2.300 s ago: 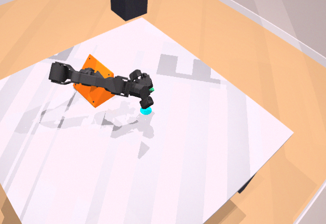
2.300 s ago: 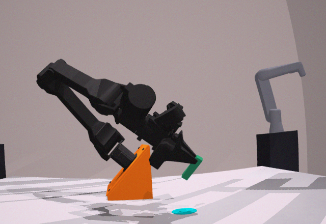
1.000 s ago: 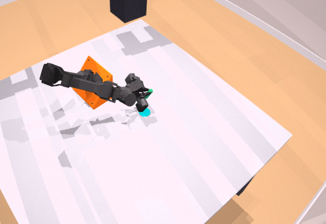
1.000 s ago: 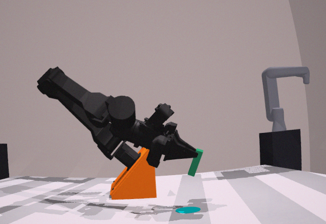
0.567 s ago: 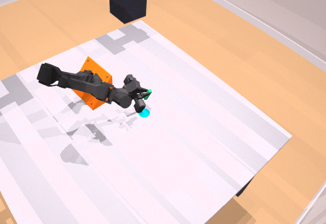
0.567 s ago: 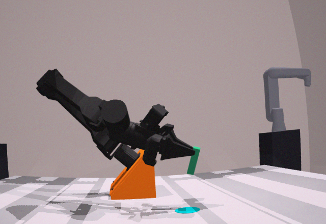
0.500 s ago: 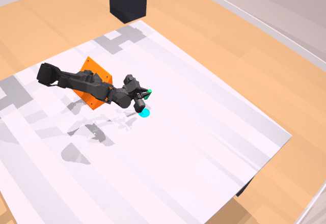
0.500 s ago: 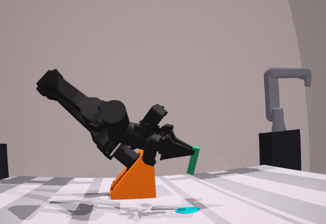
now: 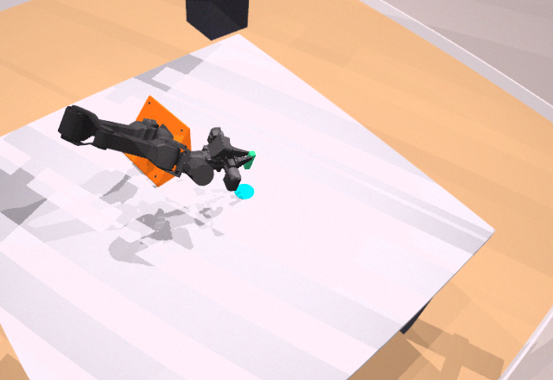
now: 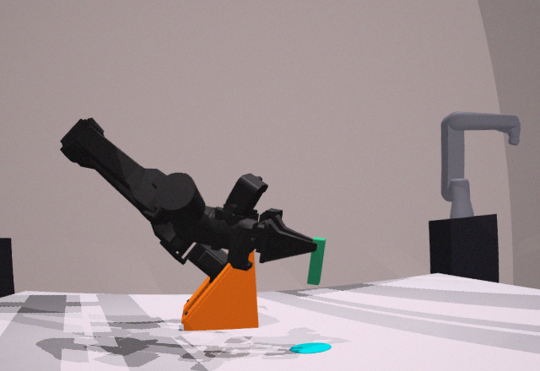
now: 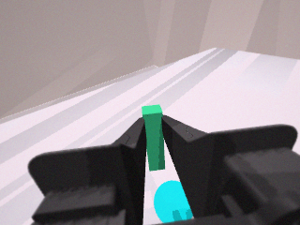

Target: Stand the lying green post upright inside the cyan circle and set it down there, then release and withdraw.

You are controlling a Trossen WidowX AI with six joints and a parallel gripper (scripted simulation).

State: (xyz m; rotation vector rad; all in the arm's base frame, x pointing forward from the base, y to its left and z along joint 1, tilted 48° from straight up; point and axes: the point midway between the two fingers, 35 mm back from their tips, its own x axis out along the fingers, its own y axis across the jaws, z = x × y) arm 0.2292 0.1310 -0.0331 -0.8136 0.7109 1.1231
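Now: the cyan circle 15 cm below my gripper tip and 2 cm to the right of it. Also, from my gripper tip: green post 2 cm below.
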